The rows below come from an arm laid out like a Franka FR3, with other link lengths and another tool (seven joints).
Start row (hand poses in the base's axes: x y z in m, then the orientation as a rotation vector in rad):
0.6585, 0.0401, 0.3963, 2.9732, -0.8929, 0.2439
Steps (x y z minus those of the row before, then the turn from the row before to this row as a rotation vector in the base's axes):
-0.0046, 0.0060, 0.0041, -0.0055, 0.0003, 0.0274
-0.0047, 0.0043, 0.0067, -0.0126, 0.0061, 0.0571
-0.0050, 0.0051, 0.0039, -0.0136, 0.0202, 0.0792
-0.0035, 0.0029, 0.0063, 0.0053, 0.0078, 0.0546
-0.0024, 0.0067, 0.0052, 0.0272, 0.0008, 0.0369
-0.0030, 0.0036, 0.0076, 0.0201, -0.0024, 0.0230
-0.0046, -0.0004, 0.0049, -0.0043, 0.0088, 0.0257
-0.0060, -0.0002, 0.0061, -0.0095, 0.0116, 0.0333
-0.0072, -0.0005, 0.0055, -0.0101, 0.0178, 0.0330
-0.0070, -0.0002, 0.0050, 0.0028, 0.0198, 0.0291
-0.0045, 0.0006, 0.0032, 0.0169, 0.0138, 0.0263
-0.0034, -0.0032, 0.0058, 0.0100, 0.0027, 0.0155
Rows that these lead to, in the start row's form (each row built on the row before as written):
0.6539, 0.0461, 0.4004, 2.9821, -0.8506, 0.2462
0.6492, 0.0504, 0.4071, 2.9969, -0.7612, 0.2430
0.6442, 0.0555, 0.4110, 3.0153, -0.6373, 0.2194
0.6407, 0.0584, 0.4173, 3.0397, -0.5563, 0.2085
0.6383, 0.0651, 0.4225, 3.0781, -0.5075, 0.2028
0.6353, 0.0687, 0.4301, -3.0924, 0.4755, -0.2022
0.6307, 0.0683, 0.4350, -3.1030, 0.4359, -0.1897
0.6247, 0.0681, 0.4411, 3.1067, -0.3828, 0.1734
0.6175, 0.0676, 0.4466, 3.1037, -0.3294, 0.1473
0.6105, 0.0674, 0.4516, 3.1115, -0.2843, 0.1166
0.6060, 0.0680, 0.4548, -3.1290, 0.2452, -0.0934
0.6026, 0.0648, 0.4606, -3.1207, 0.2207, -0.0876

